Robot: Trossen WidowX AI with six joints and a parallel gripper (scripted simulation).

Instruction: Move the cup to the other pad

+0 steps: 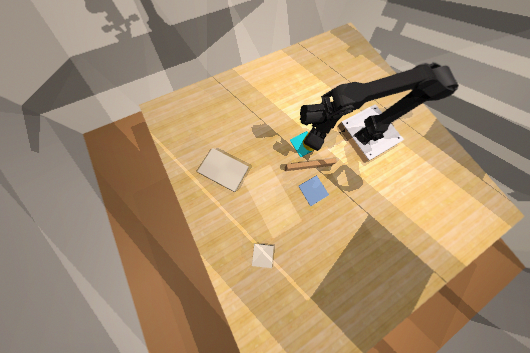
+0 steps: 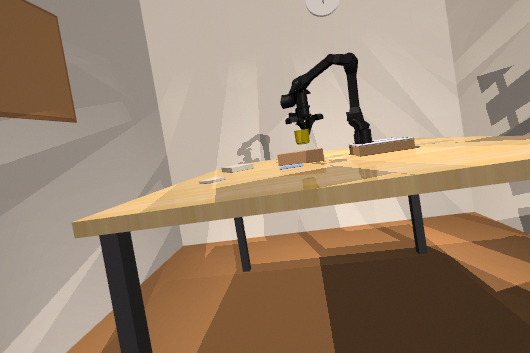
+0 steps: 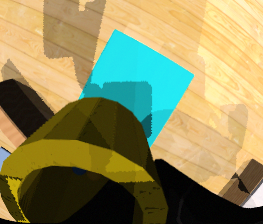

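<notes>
Now: the cyan pad 13 cm below my gripper tip, 2 cm to the right of it and 1 cm ahead of it. The rest, counted from my gripper tip: white tile 45 cm ahead, 22 cm to the left, 11 cm below; then wooden block 10 cm below, 8 cm to the left, 6 cm ahead.
</notes>
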